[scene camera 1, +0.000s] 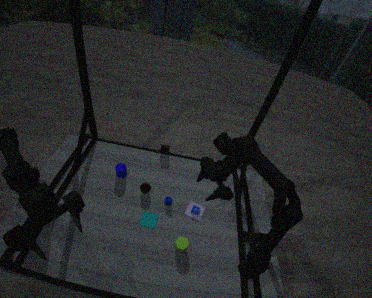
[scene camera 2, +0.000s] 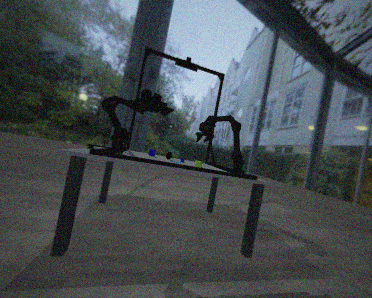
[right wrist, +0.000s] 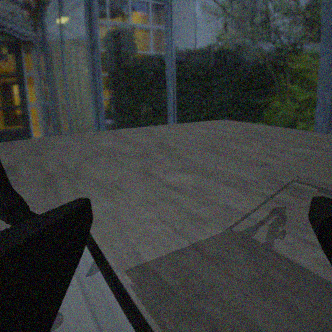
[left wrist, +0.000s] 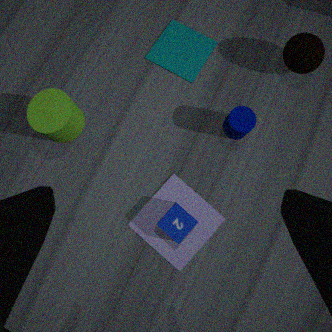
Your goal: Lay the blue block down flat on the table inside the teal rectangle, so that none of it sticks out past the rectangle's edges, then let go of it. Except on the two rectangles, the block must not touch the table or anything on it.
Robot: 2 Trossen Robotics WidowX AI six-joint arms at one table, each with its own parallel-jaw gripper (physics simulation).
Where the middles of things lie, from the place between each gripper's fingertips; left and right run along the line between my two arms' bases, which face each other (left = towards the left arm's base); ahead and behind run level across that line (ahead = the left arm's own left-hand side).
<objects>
The teal rectangle [left wrist: 179,49] lies 27 cm behind my right hand, 12 cm to the left of it and 34 cm below it. Also, from my right hand: dark ball [left wrist: 299,53]: 41 cm behind, 5 cm to the left, 32 cm below; lilac rectangle [left wrist: 174,189]: 38 cm behind, 31 cm to the left, 34 cm below; lime green cylinder [left wrist: 51,111]: 20 cm behind, 28 cm to the left, 32 cm below.
Now: the lilac rectangle 20 cm below my left hand, 2 cm behind it and 1 cm to the left of it. Round my left hand: dark ball 24 cm to the right, 17 cm below, 5 cm behind; then teal rectangle 20 cm below, 18 cm to the right, 9 cm ahead; then lime green cylinder 18 cm below, 16 cm ahead, 1 cm to the right.
</objects>
